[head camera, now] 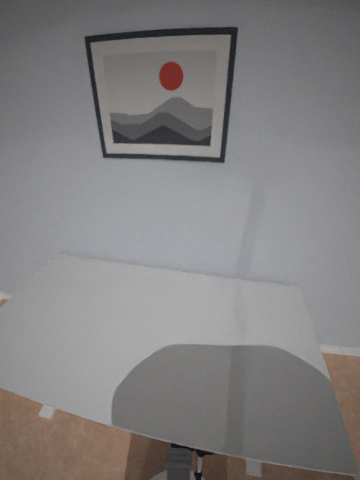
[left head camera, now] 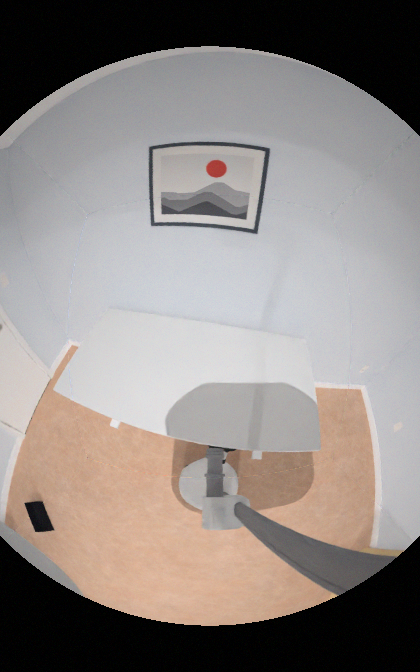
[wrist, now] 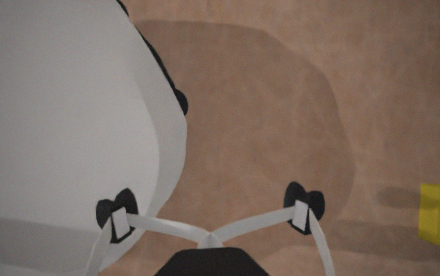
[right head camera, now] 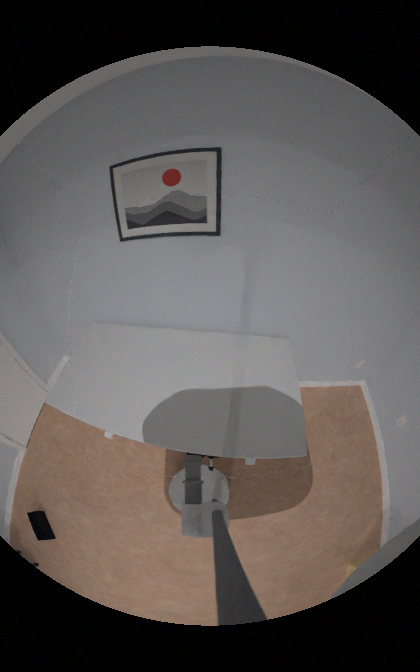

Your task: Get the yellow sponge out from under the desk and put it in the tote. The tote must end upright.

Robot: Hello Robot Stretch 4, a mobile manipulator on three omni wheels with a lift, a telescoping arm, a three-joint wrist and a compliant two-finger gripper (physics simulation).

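Places are measured from the robot's base along level axes (x left, y back, z up), in centimetres.
Pixels of known places: gripper, between the fingertips: (head camera: 197, 455) (wrist: 211, 202).
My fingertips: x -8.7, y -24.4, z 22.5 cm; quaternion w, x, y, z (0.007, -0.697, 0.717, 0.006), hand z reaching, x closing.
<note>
For each thing: its middle in the pictures, then the offset to it from my fingertips. "*": a spot on its surface instead. Level surfaces: height alone.
- yellow sponge, a spot on its surface: (wrist: 430, 215) * dy -37.7, dx -10.3, dz -22.6 cm
- white desk, height of its surface: dz +46.7 cm
- black box-like thing, middle of its body: (left head camera: 38, 516) dy +105.2, dx +159.0, dz -20.3 cm
The yellow sponge (wrist: 430, 215) shows in part at the right edge of the wrist view, on the floor; the desk hides it in the head views. My gripper (wrist: 211, 202) is open and empty, its fingers wide apart above the floor and the edge of my base. The sponge is well to the right of the right fingertip. The white desk (head camera: 150, 310) (left head camera: 190, 355) (right head camera: 175, 360) hides the fingers in the head views; my arm reaches its front edge. A black box-like thing (left head camera: 39, 516) (right head camera: 41, 525) lies on the floor at the left; I cannot tell whether it is the tote.
My round base (left head camera: 190, 482) (right head camera: 177, 490) (wrist: 75, 100) stands close in front of the desk. Desk feet (head camera: 47, 411) (head camera: 253, 467) stick out below its front edge on both sides of my arm. A framed picture (head camera: 162, 100) hangs on the wall behind. A door is at the far left.
</note>
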